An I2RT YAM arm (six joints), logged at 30 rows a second.
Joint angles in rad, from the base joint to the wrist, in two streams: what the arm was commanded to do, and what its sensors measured. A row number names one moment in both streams.
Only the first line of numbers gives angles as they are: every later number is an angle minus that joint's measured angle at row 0.
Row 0, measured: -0.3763 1.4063 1.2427 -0.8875 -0.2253 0.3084
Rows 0 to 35, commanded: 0.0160 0.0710 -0.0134 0.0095 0.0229 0.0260; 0.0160 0.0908 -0.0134 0.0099 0.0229 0.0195; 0.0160 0.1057 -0.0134 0.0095 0.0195 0.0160; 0.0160 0.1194 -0.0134 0.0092 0.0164 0.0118; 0.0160 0.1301 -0.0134 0.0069 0.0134 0.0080; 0.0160 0.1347 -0.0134 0.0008 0.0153 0.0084; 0.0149 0.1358 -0.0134 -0.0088 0.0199 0.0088; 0.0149 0.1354 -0.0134 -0.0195 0.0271 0.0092; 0.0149 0.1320 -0.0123 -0.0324 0.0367 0.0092; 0.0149 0.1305 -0.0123 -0.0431 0.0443 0.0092; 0.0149 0.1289 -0.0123 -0.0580 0.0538 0.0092; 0.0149 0.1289 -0.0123 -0.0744 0.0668 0.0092; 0.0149 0.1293 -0.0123 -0.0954 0.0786 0.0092; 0.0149 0.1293 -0.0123 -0.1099 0.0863 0.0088; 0.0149 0.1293 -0.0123 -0.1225 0.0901 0.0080; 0.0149 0.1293 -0.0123 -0.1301 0.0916 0.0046; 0.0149 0.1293 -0.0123 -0.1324 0.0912 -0.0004; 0.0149 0.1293 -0.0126 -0.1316 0.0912 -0.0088; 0.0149 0.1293 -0.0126 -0.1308 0.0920 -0.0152; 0.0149 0.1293 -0.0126 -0.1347 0.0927 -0.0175; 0.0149 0.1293 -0.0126 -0.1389 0.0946 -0.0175; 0.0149 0.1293 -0.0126 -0.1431 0.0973 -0.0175; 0.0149 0.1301 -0.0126 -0.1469 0.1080 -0.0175; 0.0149 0.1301 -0.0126 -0.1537 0.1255 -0.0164; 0.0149 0.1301 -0.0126 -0.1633 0.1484 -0.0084; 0.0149 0.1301 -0.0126 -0.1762 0.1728 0.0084; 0.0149 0.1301 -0.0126 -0.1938 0.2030 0.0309; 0.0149 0.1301 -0.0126 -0.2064 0.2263 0.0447; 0.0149 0.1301 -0.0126 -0.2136 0.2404 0.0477; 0.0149 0.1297 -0.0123 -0.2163 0.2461 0.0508; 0.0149 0.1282 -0.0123 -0.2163 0.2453 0.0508; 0.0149 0.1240 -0.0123 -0.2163 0.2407 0.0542; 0.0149 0.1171 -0.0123 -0.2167 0.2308 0.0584; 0.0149 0.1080 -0.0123 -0.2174 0.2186 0.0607; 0.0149 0.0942 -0.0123 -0.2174 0.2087 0.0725; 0.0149 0.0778 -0.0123 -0.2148 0.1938 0.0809
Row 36, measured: 0.0103 0.1286 -0.0100 -0.2155 0.1969 0.0416
